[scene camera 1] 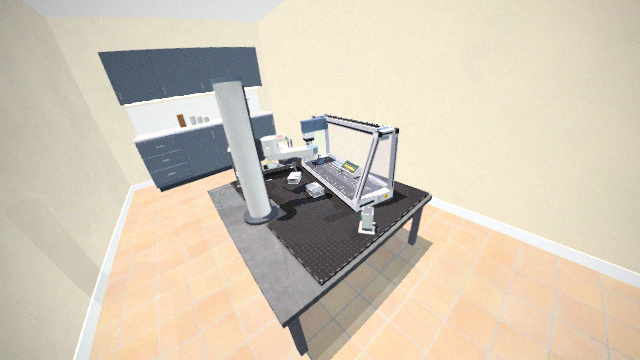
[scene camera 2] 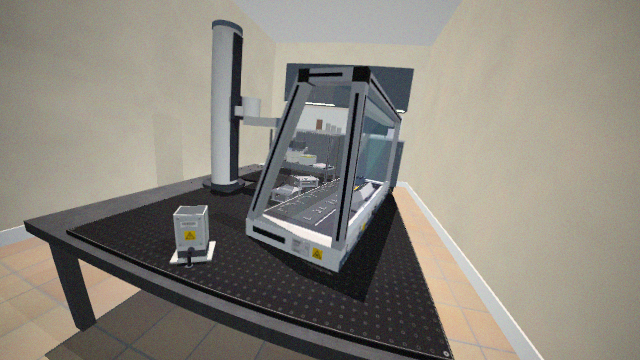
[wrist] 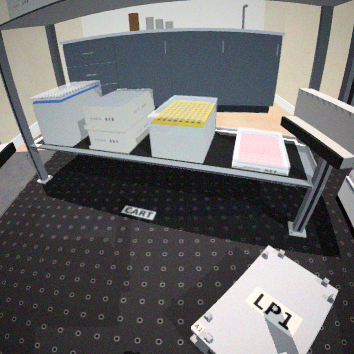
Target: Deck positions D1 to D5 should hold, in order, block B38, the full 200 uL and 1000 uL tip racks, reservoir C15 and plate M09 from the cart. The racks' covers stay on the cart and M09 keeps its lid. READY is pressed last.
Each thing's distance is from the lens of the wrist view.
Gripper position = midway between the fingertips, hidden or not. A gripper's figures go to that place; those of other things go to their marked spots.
my gripper (wrist: 146, 111): 10 cm
white pad labelled LP1 (wrist: 275, 298): 26 cm
cart legs (wrist: 324, 26): 42 cm
cart shelf (wrist: 308, 167): 38 cm
The marked spots on the white pad labelled LP1 and the cart shelf are 21 cm apart.
